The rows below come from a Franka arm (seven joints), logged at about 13 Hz.
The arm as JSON. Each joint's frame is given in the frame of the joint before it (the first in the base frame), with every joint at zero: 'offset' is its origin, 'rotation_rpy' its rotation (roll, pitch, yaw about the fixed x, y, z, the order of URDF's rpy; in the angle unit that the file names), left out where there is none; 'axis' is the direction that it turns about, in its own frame. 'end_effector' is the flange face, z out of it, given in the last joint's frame.
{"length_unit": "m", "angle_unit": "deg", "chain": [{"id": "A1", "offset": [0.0, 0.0, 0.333], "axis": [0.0, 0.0, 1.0]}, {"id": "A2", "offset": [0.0, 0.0, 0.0], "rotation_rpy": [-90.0, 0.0, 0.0], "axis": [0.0, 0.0, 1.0]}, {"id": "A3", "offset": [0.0, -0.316, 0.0], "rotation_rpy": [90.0, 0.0, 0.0], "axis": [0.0, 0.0, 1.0]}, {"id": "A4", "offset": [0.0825, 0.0, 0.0], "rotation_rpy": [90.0, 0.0, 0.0], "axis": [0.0, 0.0, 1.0]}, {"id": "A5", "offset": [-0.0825, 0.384, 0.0], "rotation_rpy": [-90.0, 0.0, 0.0], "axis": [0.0, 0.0, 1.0]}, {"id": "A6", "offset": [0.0, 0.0, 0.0], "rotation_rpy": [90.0, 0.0, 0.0], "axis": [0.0, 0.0, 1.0]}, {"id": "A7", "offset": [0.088, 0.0, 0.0], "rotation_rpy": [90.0, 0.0, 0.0], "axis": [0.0, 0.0, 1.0]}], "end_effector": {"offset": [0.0, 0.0, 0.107]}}
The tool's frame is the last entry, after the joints.
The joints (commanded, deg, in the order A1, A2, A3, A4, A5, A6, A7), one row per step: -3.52, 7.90, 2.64, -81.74, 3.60, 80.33, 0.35; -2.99, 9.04, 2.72, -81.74, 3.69, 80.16, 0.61; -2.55, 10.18, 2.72, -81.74, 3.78, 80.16, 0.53; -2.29, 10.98, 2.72, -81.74, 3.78, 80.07, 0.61; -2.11, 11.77, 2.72, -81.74, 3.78, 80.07, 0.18; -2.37, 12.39, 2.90, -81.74, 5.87, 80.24, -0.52; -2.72, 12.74, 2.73, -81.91, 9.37, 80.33, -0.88; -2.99, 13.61, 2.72, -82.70, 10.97, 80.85, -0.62; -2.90, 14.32, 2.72, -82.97, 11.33, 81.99, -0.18
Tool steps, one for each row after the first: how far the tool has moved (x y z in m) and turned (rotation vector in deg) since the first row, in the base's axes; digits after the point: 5 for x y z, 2 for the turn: 0.00483, 0.00603, -0.01172, 0.12, 1.32, 0.37; 0.00976, 0.01047, -0.02333, 0.28, 2.46, 0.88; 0.01287, 0.01302, -0.03165, 0.30, 3.35, 1.07; 0.01602, 0.01475, -0.03981, 0.42, 4.11, 1.67; 0.01882, 0.01800, -0.04563, 2.72, 4.48, 2.19; 0.02034, 0.01997, -0.04949, 6.30, 4.80, 1.87; 0.02374, 0.02013, -0.06362, 7.91, 5.93, 1.10; 0.02830, 0.02141, -0.07195, 8.19, 5.83, 0.53
